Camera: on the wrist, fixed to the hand. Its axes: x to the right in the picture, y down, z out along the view.
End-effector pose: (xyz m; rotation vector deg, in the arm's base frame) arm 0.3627 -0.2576 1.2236 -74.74 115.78 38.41
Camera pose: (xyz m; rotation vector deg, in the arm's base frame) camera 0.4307 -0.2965 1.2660 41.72 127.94 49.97
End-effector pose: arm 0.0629 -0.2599 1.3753 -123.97 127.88 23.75
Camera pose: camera 0.1443 -0.2401 1.4055 2.34 155.93 14.50
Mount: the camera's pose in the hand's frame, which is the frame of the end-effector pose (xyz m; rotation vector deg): -0.0290 -0.0742 -0.0399 26.10 -26.33 83.91
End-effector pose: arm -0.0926 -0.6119 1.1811 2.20 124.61 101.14
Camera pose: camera -0.0622 -0.6733 1.1241 -111.93 -102.24 -63.84
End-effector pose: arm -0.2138 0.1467 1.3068 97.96 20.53 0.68
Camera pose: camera -0.2667 0.1874 1.2478 113.96 -77.34 35.87
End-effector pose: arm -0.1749 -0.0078 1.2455 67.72 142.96 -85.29
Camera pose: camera -0.1847 -0.0146 1.3338 99.62 30.30 -82.45
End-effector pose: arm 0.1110 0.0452 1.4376 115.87 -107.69 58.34
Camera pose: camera 0.1681 0.1041 1.4723 -21.49 120.46 -42.06
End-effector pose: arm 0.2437 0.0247 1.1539 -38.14 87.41 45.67
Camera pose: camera 0.2819 -0.0527 1.1762 62.16 86.50 81.70
